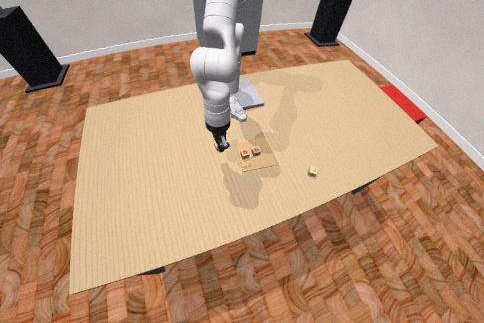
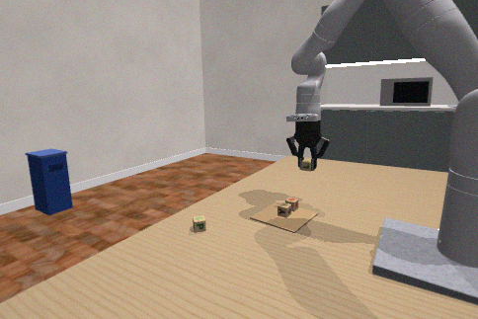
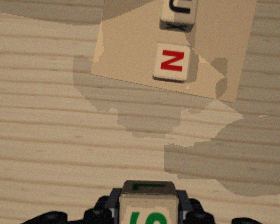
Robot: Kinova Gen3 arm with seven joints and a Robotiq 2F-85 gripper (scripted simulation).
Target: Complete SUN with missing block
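Right now the black U block is 1 cm ahead of my hand, 15 cm to the left of it and 10 cm below it. Also, from my hand: green-lettered block (right at my hand); tan mat (1 cm ahead, 15 cm to the left, 12 cm below); red N block (1 cm ahead, 10 cm to the left, 10 cm below).
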